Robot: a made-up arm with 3 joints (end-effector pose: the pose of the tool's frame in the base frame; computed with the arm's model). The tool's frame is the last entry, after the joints.
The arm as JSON. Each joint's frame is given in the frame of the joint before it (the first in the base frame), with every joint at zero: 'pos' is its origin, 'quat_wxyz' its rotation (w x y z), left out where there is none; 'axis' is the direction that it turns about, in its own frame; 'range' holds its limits. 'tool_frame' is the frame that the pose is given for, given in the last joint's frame.
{
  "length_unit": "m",
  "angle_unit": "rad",
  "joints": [
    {
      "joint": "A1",
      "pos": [
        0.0,
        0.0,
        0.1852
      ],
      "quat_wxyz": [
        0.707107,
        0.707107,
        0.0,
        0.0
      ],
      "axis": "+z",
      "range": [
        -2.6,
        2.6
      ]
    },
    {
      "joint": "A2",
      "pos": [
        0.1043,
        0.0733,
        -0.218
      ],
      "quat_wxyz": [
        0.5,
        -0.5,
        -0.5,
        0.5
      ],
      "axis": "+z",
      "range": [
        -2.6,
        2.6
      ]
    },
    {
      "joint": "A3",
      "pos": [
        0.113,
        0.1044,
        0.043
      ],
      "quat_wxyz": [
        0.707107,
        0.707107,
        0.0,
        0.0
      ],
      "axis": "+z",
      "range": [
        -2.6,
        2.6
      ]
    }
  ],
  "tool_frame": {
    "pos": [
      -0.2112,
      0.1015,
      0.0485
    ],
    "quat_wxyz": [
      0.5,
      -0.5,
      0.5,
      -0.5
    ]
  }
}
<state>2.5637 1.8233 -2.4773</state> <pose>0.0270 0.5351 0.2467 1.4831 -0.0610 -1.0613</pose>
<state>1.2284 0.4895 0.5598</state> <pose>0.0847 0.2110 0.2478 -0.5290 -1.7481 -0.1837</pose>
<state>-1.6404 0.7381 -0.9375</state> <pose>0.0989 0.3063 0.3477 -0.9177 2.4274 0.3365</pose>
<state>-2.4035 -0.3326 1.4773</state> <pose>-0.1372 0.2734 -0.0535 -0.1245 0.9174 -0.3214</pose>
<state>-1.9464 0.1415 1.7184</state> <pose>-0.0035 0.2795 -0.1199 0.0367 0.2276 0.1370</pose>
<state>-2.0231 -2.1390 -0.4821</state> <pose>0.1767 0.2107 0.2400 1.8075 1.3111 -1.7545</pose>
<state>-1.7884 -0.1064 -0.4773</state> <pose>0.0774 0.2766 0.2970 0.1055 2.2631 -0.0811</pose>
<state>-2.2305 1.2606 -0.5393</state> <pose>0.0943 0.2197 0.2820 -1.1236 2.2818 1.2677</pose>
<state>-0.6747 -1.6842 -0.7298</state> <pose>-0.0423 0.1886 0.3807 1.7970 1.0365 0.0495</pose>
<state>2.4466 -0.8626 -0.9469</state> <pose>0.0260 0.1997 -0.0482 -0.1186 -1.3983 0.9367</pose>
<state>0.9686 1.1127 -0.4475</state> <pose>-0.0758 0.2127 0.0897 -0.8540 -0.4657 -0.7312</pose>
